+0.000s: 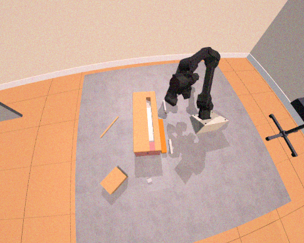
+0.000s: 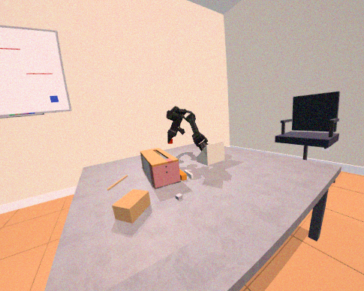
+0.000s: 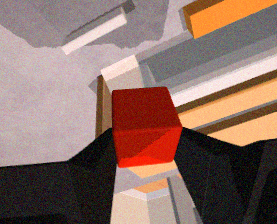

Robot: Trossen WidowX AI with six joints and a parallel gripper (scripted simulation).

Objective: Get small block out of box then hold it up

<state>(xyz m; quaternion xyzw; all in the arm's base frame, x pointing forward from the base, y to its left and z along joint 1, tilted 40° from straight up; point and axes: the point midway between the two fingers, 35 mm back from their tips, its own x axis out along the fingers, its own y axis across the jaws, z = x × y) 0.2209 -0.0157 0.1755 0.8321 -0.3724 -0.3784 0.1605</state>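
Now: the red block 1 cm behind my gripper tip, 1 cm to the left of it and 1 cm above it. The rest, counted from my gripper tip: box 10 cm ahead, 10 cm to the left, 11 cm below; then white cube 17 cm ahead, 43 cm to the left, 16 cm below; then orange strip 5 cm ahead, 18 cm to the left, 16 cm below.
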